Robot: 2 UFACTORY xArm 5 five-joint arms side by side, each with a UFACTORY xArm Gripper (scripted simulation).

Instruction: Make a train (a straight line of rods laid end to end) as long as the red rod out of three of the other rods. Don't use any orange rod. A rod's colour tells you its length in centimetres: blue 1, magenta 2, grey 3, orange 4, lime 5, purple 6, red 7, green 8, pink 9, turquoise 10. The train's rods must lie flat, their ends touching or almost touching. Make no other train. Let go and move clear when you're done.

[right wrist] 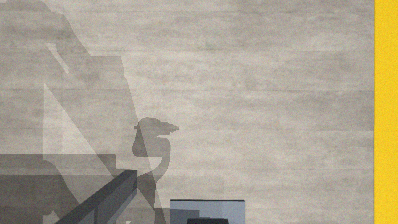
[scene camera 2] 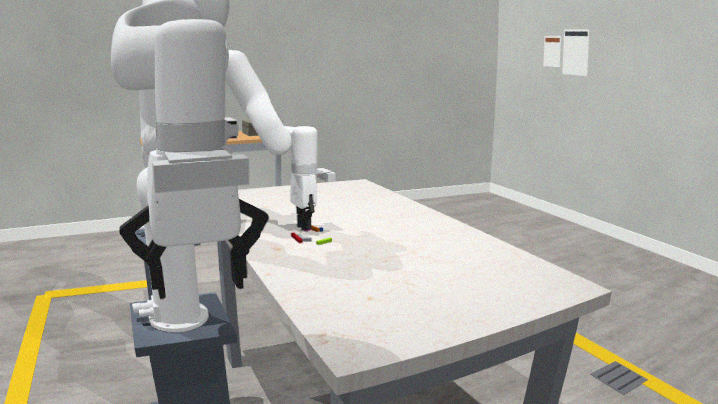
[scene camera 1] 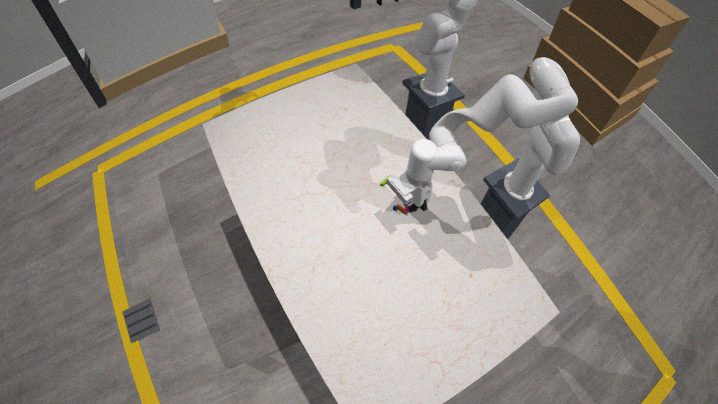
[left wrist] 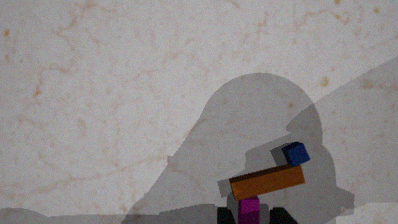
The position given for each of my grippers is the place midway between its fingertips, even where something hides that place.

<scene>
In view: my left gripper (scene camera 2: 304, 228), my right gripper (scene camera 2: 200, 289), an orange rod (left wrist: 284, 176) and an arm pedestal (scene camera 1: 417, 113).
The right wrist view misses the orange rod: it is out of frame.
</scene>
